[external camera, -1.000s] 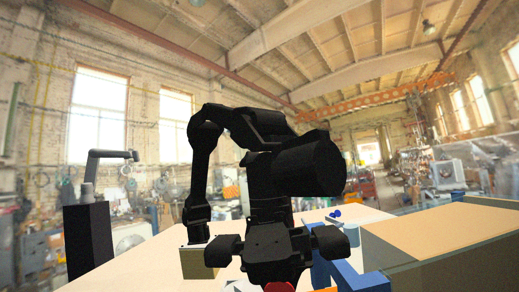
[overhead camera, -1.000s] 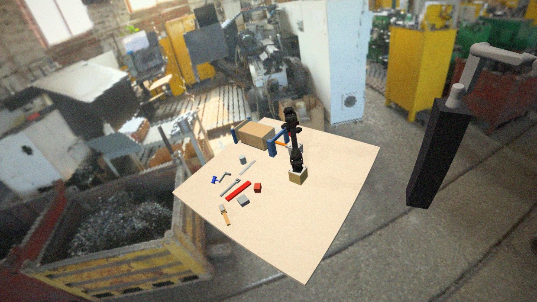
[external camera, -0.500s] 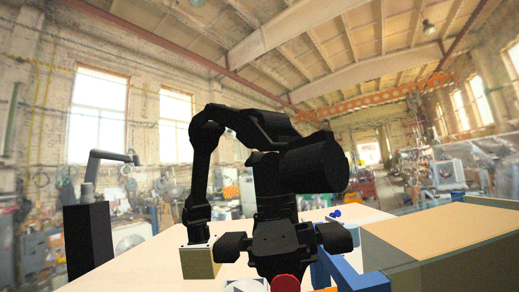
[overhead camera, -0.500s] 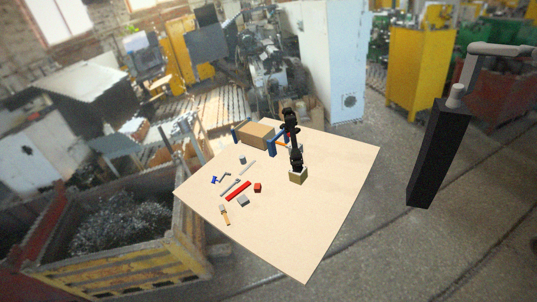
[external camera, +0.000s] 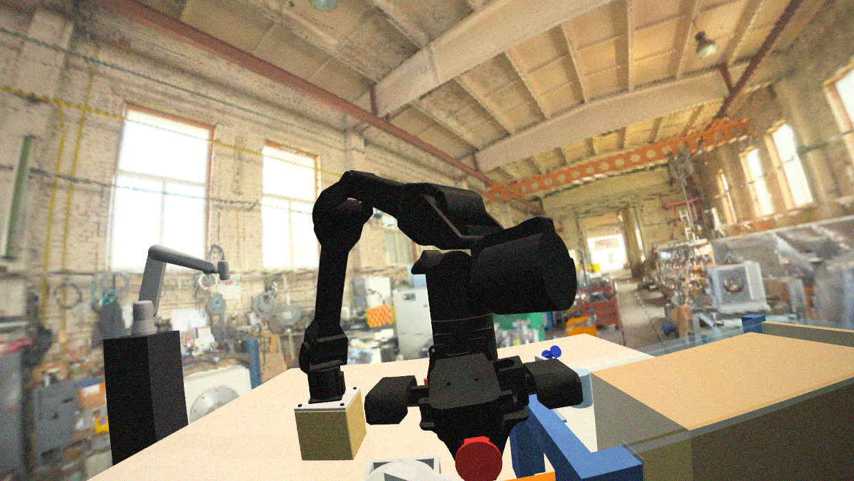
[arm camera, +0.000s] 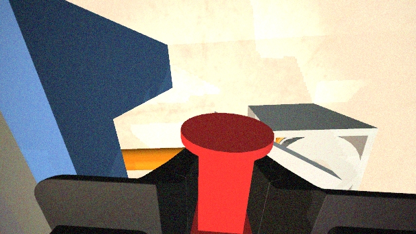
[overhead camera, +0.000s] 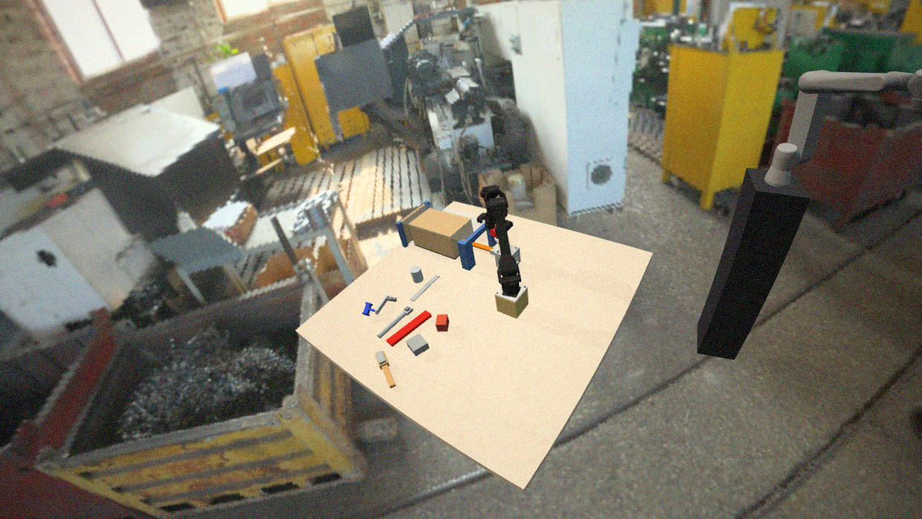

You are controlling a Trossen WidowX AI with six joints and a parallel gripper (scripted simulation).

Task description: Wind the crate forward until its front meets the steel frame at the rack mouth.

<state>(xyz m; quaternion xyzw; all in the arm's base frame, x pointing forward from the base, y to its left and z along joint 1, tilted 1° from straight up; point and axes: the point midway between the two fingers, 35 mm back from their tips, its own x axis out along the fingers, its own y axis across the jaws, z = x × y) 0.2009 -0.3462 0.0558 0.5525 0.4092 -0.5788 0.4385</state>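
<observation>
The red-knobbed winch handle is 30 mm behind my gripper tip, 30 mm to the left of it and 10 mm below it. From my gripper tip the other things lie so: red knob 20 mm above; then blue steel frame 80 mm ahead, 30 mm to the left, 10 mm below; then grey winch 90 mm behind, 60 mm to the left, 80 mm below.
</observation>
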